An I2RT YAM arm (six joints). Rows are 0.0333 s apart.
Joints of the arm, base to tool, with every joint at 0 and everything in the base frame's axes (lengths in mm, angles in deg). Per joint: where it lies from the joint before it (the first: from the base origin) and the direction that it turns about. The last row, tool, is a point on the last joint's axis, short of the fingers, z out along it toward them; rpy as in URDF.
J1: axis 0 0 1 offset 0 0 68
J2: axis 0 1 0 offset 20 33.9 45.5
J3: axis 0 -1 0 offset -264 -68.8 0
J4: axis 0 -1 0 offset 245 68.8 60
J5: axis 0 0 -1 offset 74 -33.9 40.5
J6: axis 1 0 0 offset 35.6 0 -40.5
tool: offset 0 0 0 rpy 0 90 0
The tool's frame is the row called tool.
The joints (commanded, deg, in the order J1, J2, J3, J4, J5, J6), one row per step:
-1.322 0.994 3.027 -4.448 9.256 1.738
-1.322 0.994 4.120 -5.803 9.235 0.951
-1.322 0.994 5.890 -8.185 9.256 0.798
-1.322 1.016 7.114 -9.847 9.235 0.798
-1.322 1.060 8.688 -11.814 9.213 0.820
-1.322 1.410 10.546 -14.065 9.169 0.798
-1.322 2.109 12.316 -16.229 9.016 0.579
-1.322 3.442 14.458 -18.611 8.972 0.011
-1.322 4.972 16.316 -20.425 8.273 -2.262
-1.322 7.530 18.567 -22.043 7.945 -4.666
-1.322 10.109 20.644 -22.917 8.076 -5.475
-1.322 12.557 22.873 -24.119 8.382 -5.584
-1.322 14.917 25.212 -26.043 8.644 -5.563
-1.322 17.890 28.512 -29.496 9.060 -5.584
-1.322 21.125 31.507 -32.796 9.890 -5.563
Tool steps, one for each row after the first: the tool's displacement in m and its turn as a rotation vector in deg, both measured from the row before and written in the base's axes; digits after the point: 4 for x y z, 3 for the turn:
-0.0014 0.0000 0.0041 -0.766 0.406 0.055
-0.0024 0.0000 0.0063 -0.137 0.640 -0.013
-0.0018 0.0001 0.0042 0.012 0.460 0.021
-0.0024 0.0001 0.0057 0.033 0.433 0.020
-0.0026 0.0001 0.0064 -0.001 0.747 0.046
-0.0020 0.0001 0.0055 -0.175 1.132 0.173
-0.0015 0.0001 0.0064 -0.513 1.674 0.110
-0.0004 0.0004 0.0055 -2.080 1.875 1.017
0.0012 0.0002 0.0069 -2.234 2.316 0.738
0.0022 -0.0001 0.0072 -0.776 1.507 0.034
0.0020 -0.0002 0.0075 -0.141 1.440 -0.274
0.0016 -0.0002 0.0069 -0.002 1.942 -0.259
0.0015 -0.0003 0.0088 -0.071 3.132 -0.391
0.0029 -0.0006 0.0068 -0.192 3.542 -0.784

